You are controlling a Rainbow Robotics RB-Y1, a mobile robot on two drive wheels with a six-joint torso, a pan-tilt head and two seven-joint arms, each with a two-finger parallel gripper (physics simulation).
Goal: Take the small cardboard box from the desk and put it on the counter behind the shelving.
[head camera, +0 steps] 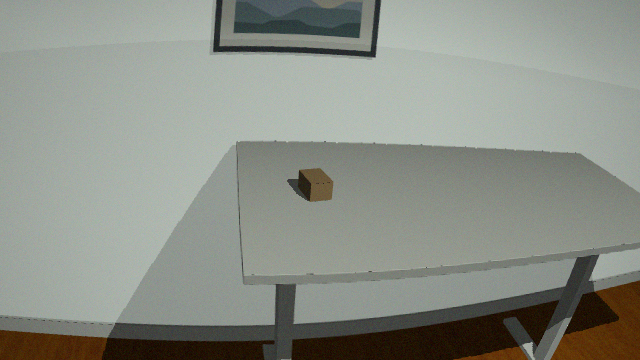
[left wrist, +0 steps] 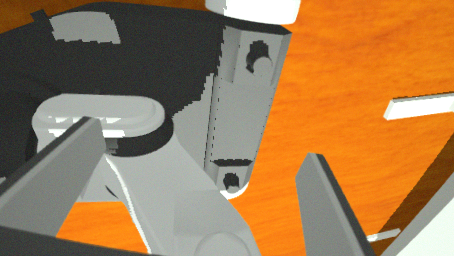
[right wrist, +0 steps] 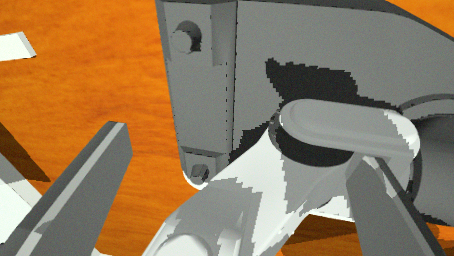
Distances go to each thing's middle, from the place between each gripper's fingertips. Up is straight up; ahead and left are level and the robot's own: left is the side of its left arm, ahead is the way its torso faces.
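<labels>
My left hand is far short of the small cardboard box (head camera: 316,186), far to the left of it and far below it. As for my right hand, the box is far ahead of it, a fair way to the left of it and far above it.
</labels>
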